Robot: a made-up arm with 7 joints. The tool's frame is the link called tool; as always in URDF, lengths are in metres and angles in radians.
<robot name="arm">
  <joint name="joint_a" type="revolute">
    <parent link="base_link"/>
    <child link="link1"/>
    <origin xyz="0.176 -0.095 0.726"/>
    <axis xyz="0 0 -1"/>
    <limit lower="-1.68" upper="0.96" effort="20" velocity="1.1"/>
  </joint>
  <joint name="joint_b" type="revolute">
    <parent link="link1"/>
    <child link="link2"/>
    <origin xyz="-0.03 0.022 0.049"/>
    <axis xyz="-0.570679 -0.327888 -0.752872"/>
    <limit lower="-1.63" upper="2.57" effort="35" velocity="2.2"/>
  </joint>
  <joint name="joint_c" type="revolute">
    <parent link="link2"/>
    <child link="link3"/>
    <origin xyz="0 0.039 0.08"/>
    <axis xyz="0 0 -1"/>
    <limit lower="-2" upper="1.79" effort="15" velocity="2.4"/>
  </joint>
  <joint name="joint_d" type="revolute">
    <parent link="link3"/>
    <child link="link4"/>
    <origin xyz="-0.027 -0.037 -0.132"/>
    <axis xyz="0 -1 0"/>
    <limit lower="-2.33" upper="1.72" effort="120" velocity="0.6"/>
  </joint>
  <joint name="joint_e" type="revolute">
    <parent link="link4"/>
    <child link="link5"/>
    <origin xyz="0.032 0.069 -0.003"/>
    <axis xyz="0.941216 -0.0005 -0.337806"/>
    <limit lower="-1.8" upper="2.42" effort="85" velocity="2.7"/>
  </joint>
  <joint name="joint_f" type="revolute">
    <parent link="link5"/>
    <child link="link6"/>
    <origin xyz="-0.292 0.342 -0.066"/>
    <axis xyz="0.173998 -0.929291 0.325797"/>
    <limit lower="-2.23" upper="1.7" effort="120" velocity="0.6"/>
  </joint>
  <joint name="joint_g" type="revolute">
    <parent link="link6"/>
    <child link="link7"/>
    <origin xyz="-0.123 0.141 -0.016"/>
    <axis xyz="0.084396 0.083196 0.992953"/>
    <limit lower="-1.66" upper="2.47" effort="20" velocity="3.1"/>
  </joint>
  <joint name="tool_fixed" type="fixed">
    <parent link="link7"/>
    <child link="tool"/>
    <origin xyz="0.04 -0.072 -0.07"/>
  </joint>
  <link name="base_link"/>
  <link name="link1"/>
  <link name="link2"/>
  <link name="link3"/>
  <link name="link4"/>
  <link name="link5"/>
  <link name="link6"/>
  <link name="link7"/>
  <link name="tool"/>
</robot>
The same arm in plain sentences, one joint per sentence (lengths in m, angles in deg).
The arm has seven revolute joints in a row. What follows holds with every joint at zero, and every direction is one of the base frame's.
The first joint sits 0.176 m along +x and 0.095 m along -y and 0.726 m along +z from the base frame's origin and rotates about -z, from -96.26 to 55 deg.
The second joint sits 0.03 m along -x and 0.022 m along +y and 0.049 m along +z from the first joint and rotates about the direction (-0.570679, -0.327888, -0.752872), from -93.39 to 147.25 deg.
The third joint sits 0.039 m along +y and 0.08 m along +z from the second joint and rotates about -z, from -114.59 to 102.56 deg.
The fourth joint sits 0.027 m along -x and 0.037 m along -y and 0.132 m along -z from the third joint and rotates about -y, from -133.5 to 98.55 deg.
The fifth joint sits 0.032 m along +x and 0.069 m along +y and 0.003 m along -z from the fourth joint and rotates about the direction (0.941216, -0.0005, -0.337806), from -103.13 to 138.66 deg.
The sixth joint sits 0.292 m along -x and 0.342 m along +y and 0.066 m along -z from the fifth joint and rotates about the direction (0.173998, -0.929291, 0.325797), from -127.77 to 97.4 deg.
The seventh joint sits 0.123 m along -x and 0.141 m along +y and 0.016 m along -z from the sixth joint and rotates about the direction (0.084396, 0.083196, 0.992953), from -95.11 to 141.52 deg.
The tool frame, which is the frame that the pose is given for, sits 0.04 m along +x and 0.072 m along -y and 0.07 m along -z from the seventh joint; its axes are parallel to the base frame's.

